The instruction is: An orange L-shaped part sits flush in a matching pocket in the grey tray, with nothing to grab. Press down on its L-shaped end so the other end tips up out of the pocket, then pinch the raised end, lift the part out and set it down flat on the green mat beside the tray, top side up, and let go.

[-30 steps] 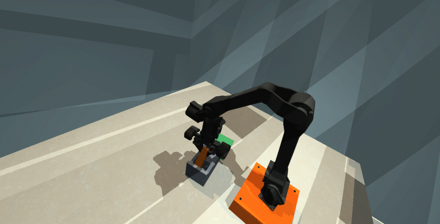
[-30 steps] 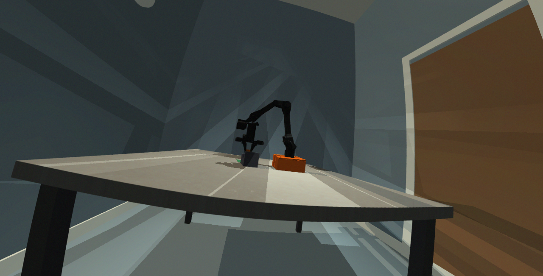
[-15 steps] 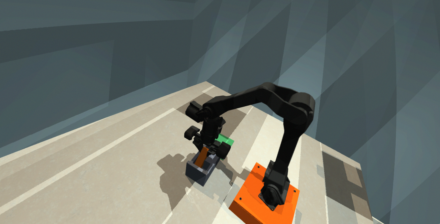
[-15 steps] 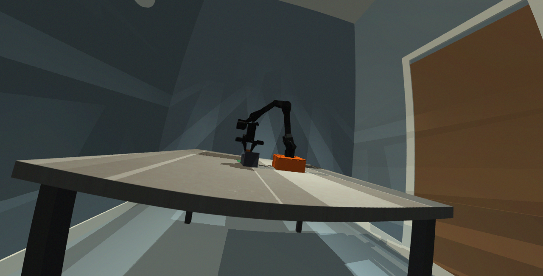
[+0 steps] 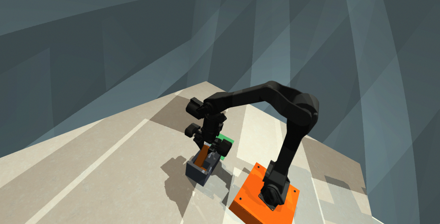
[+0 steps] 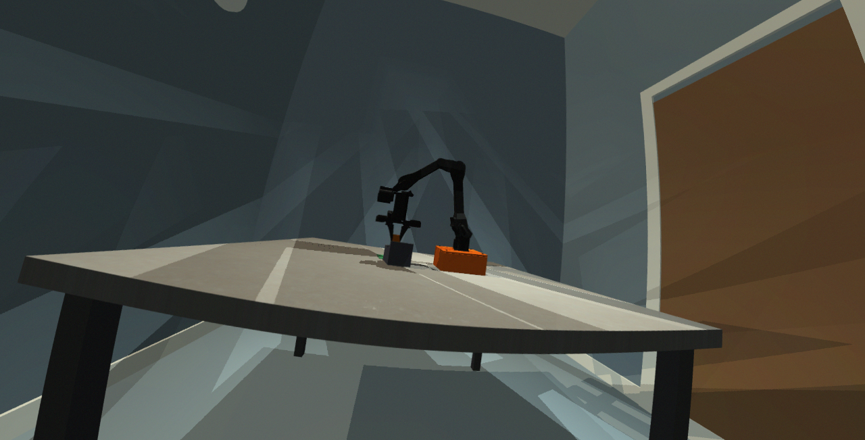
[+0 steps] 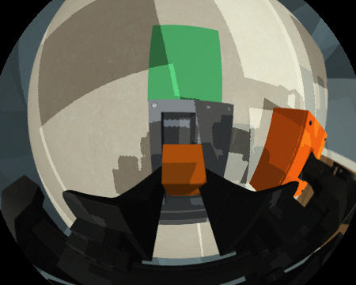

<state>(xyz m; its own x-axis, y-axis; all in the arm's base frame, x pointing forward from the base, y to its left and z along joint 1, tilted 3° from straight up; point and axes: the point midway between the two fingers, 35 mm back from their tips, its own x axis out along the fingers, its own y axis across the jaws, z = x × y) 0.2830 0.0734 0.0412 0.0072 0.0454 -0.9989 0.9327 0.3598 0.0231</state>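
The green mat lies 40 mm ahead of my gripper tip, 140 mm to the right of it and 100 mm below it. Also, from my gripper tip: orange L-shaped part 30 mm behind, 30 mm to the left, 30 mm below.
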